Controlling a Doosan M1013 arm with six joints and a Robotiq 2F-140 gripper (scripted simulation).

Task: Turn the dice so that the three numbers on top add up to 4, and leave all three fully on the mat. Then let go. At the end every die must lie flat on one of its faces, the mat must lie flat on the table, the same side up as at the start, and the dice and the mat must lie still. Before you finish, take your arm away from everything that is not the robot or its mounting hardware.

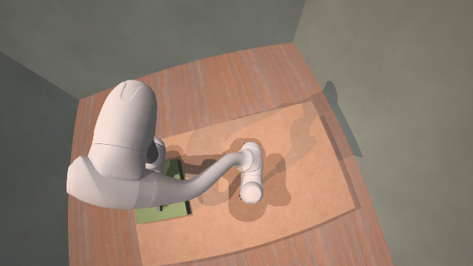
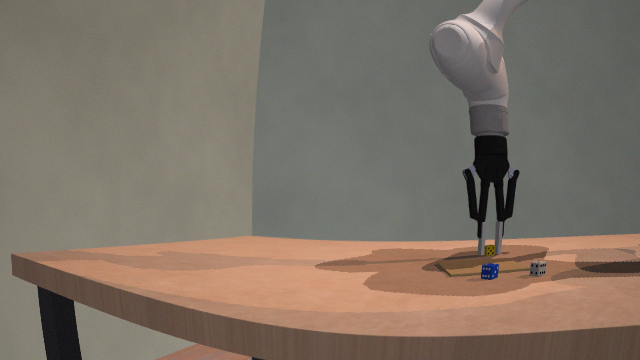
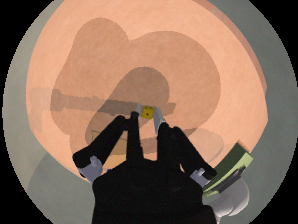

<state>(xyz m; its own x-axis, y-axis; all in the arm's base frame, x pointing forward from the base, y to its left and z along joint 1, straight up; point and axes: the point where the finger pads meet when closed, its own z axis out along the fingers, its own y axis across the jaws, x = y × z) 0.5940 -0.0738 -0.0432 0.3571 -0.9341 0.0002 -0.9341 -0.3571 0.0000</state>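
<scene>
Now: hand 20 mm above the yellow die. From my hand the other things lie so: tan mat 170 mm to the left, 30 mm below; blue die 20 mm behind, 270 mm to the left, 20 mm below; white die 100 mm behind, 260 mm to the left, 20 mm below.
</scene>
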